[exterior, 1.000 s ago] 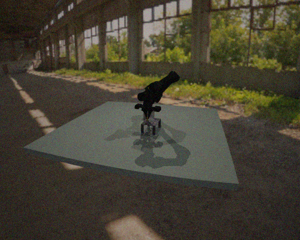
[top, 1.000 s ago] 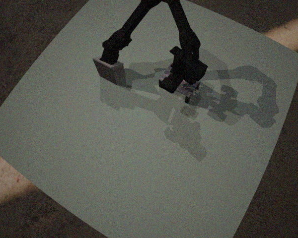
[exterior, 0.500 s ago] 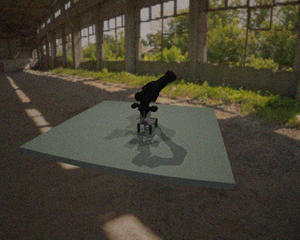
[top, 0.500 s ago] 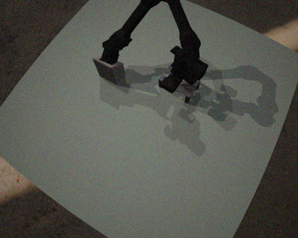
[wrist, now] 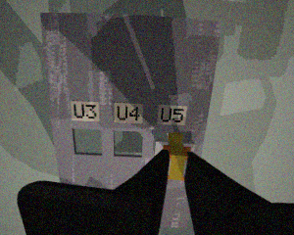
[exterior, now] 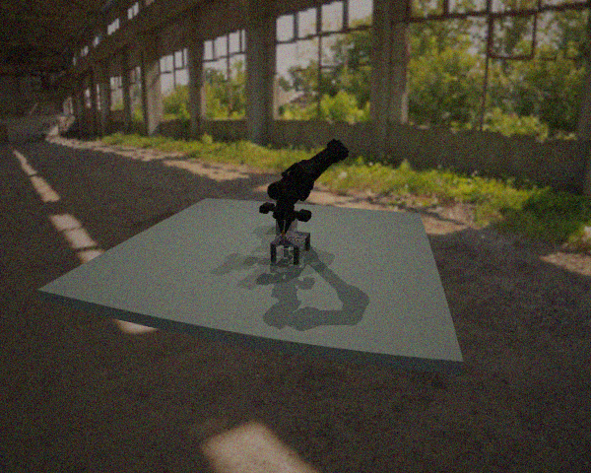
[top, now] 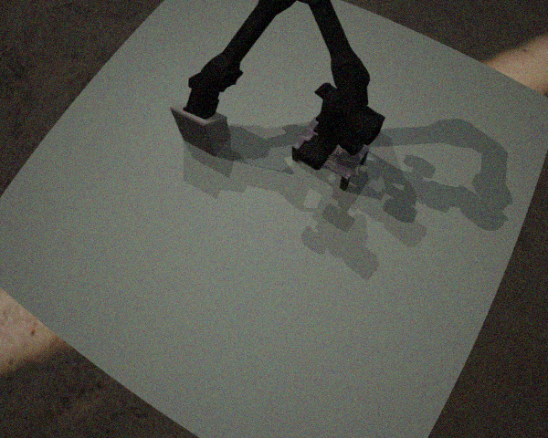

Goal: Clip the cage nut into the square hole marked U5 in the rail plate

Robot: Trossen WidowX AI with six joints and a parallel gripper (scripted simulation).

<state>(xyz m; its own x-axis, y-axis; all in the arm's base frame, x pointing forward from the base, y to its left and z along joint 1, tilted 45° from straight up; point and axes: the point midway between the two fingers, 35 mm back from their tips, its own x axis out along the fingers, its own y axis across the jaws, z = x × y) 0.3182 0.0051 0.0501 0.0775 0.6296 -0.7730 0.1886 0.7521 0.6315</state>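
My gripper tip is now 10 mm above the cage nut.
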